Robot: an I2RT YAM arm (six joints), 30 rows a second.
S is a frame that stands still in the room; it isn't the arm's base.
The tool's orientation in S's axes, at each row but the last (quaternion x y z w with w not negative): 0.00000 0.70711 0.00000 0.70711; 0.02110 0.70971 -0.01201 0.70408; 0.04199 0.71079 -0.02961 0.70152; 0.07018 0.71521 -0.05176 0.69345; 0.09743 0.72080 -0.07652 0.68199; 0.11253 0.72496 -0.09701 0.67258; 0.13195 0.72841 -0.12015 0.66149; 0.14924 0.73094 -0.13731 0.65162
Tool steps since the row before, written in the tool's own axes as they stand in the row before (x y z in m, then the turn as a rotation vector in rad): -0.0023 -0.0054 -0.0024 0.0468 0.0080 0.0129; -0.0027 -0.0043 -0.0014 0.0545 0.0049 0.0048; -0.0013 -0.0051 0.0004 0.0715 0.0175 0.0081; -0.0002 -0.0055 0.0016 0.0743 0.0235 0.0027; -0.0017 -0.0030 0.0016 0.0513 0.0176 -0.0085; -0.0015 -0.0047 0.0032 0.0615 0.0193 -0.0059; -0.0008 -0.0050 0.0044 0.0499 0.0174 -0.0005; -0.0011 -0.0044 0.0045 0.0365 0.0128 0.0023
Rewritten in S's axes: -0.0024 -0.0054 0.0023 0.0129 0.0080 -0.0468; -0.0016 -0.0043 0.0027 0.0046 0.0054 -0.0545; -0.0001 -0.0051 0.0012 0.0090 0.0179 -0.0713; 0.0006 -0.0057 0.0000 0.0046 0.0248 -0.0738; 0.0009 -0.0034 0.0015 -0.0065 0.0210 -0.0503; 0.0018 -0.0055 0.0012 -0.0043 0.0222 -0.0607; 0.0024 -0.0062 0.0004 0.0012 0.0181 -0.0496; 0.0025 -0.0059 0.0006 0.0033 0.0123 -0.0366
